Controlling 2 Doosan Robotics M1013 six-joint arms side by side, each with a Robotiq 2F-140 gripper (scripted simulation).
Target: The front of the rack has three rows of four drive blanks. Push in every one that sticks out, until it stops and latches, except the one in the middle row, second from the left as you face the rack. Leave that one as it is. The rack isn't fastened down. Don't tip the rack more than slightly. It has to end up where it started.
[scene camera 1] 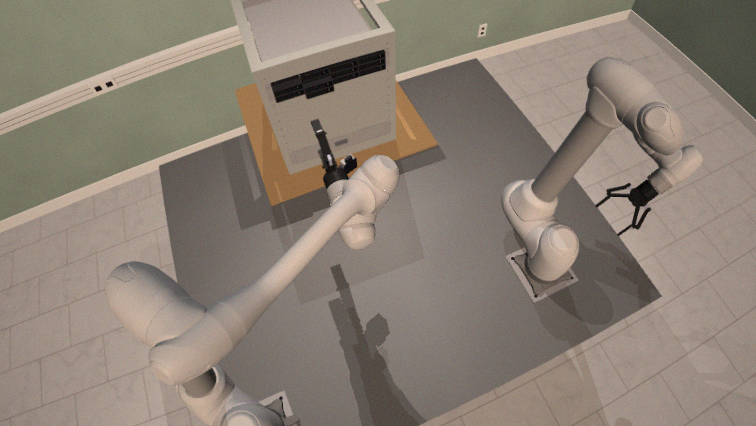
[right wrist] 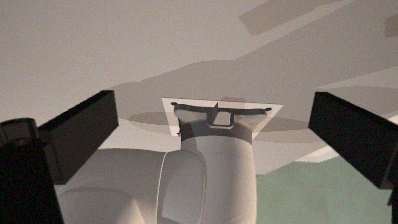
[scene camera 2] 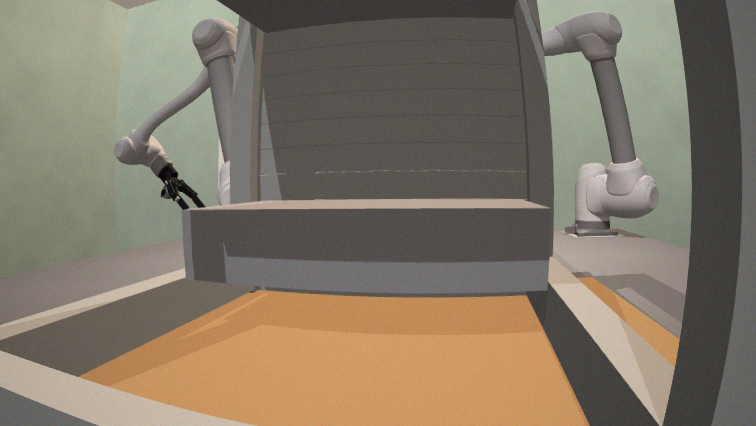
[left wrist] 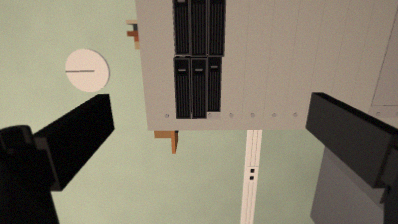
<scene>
The pictures show: the left gripper, the right gripper and an orange board.
The left gripper is seen too in the left wrist view. The right gripper is seen too in the right wrist view and in scene camera 2.
</scene>
